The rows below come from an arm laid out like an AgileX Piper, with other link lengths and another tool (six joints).
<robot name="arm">
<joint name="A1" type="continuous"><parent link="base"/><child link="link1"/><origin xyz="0 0 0.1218" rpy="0 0 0"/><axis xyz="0 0 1"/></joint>
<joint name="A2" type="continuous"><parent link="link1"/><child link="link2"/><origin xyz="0 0 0" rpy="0 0 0"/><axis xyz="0 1 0"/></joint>
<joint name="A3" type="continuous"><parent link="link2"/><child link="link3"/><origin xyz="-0.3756 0 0.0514" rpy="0 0 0"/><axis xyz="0 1 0"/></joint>
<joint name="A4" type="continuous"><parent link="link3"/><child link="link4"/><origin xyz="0.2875 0 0.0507" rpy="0 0 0"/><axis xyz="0.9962 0 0.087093"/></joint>
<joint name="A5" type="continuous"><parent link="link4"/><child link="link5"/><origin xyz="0 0 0" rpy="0 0 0"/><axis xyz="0 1 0"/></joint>
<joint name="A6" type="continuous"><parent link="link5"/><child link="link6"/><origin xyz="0.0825 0 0.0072" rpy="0 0 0"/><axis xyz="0.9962 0 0.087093"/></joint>
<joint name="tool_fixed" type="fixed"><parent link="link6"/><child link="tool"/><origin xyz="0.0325 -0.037 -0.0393" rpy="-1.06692 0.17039 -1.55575"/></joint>
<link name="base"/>
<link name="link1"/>
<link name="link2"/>
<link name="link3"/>
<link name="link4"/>
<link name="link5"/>
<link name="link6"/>
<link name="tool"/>
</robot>
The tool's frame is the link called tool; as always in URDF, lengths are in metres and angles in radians. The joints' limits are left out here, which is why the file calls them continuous.
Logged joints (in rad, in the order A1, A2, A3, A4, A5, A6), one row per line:
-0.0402 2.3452 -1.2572 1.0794 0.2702 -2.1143
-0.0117 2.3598 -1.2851 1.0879 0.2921 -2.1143
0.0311 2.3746 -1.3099 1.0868 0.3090 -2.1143
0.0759 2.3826 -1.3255 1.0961 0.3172 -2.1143
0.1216 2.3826 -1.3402 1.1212 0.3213 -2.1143
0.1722 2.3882 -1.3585 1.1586 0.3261 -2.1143
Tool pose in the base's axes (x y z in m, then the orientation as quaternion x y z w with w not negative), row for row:
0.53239 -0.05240 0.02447 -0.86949 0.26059 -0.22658 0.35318
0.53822 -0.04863 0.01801 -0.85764 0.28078 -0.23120 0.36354
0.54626 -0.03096 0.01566 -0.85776 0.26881 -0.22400 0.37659
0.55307 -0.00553 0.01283 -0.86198 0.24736 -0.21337 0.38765
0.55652 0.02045 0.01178 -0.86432 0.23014 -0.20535 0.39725
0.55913 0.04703 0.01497 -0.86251 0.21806 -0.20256 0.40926
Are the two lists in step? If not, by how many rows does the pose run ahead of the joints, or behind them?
The pose runs 1 row behind the joints: the pose in row i belongs to the joints in row i - 1.
